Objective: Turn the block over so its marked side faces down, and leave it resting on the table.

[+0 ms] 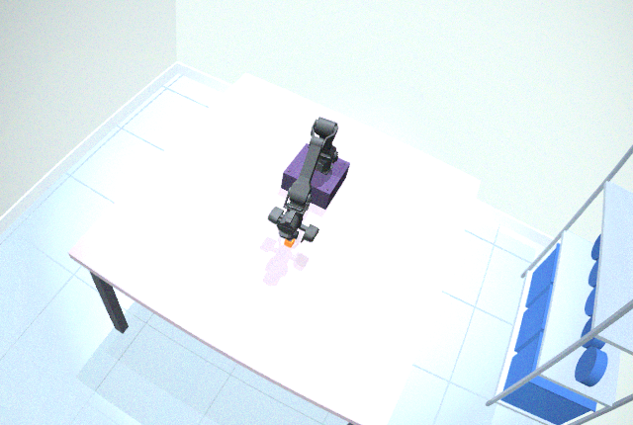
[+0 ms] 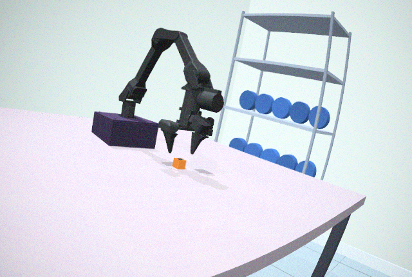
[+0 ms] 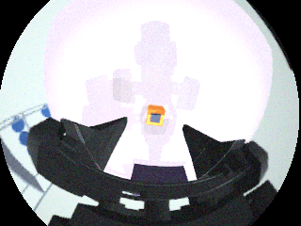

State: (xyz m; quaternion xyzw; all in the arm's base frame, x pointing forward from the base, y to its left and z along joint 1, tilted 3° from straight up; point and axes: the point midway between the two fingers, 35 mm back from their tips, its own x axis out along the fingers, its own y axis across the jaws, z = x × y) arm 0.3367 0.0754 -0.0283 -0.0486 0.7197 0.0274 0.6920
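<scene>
Now: the block 3 cm below my gripper tip.
</scene>
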